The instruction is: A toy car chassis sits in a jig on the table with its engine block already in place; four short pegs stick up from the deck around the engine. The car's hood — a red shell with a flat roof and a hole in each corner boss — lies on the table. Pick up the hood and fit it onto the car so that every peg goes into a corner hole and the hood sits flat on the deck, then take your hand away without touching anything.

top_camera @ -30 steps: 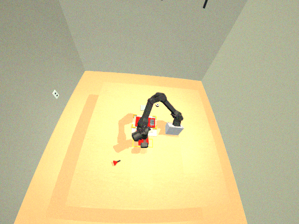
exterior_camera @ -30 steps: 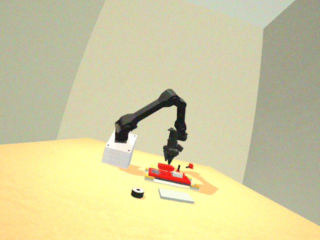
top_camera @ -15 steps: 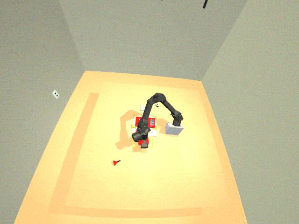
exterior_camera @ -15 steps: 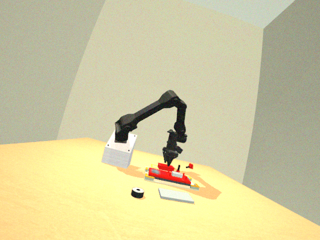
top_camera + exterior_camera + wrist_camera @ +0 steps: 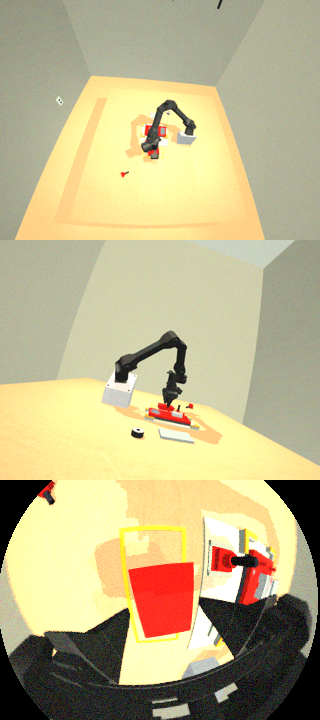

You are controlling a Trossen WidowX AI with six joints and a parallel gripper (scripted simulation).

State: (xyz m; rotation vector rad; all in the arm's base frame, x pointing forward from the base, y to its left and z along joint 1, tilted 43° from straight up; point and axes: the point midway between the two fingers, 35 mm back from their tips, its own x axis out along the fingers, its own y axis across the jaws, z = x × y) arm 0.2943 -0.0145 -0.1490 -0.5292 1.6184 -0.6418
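The red hood lies 10 mm below my gripper tip. From my gripper tip the other things lie so: black wheel 200 mm behind, 420 mm to the right, 10 mm below; grey engine block 10 mm ahead, 200 mm to the right.
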